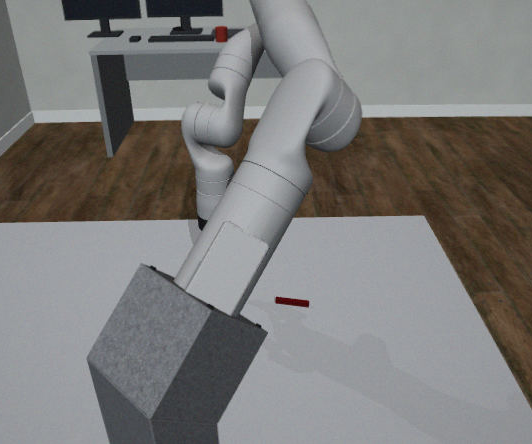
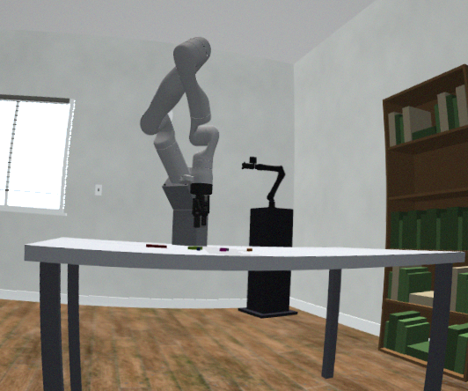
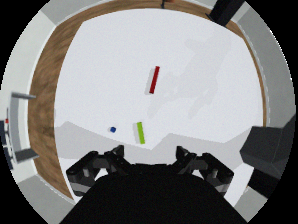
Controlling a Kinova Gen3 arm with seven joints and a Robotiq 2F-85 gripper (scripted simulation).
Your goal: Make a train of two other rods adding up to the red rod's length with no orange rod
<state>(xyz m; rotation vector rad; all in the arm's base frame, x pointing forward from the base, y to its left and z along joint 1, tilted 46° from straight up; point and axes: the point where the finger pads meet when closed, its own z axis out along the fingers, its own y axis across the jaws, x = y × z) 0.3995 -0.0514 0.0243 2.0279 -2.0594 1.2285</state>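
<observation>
My hand is 10 cm short of the magenta rod, 8 cm above it and 4 cm to the right of it. From my hand the other things lie so: grey rod: 8 cm below, 7 cm to the left, 6 cm ahead; lime rod: 8 cm below, 2 cm to the right, 2 cm ahead; blue rod: 8 cm below, 8 cm ahead, 4 cm to the right.
</observation>
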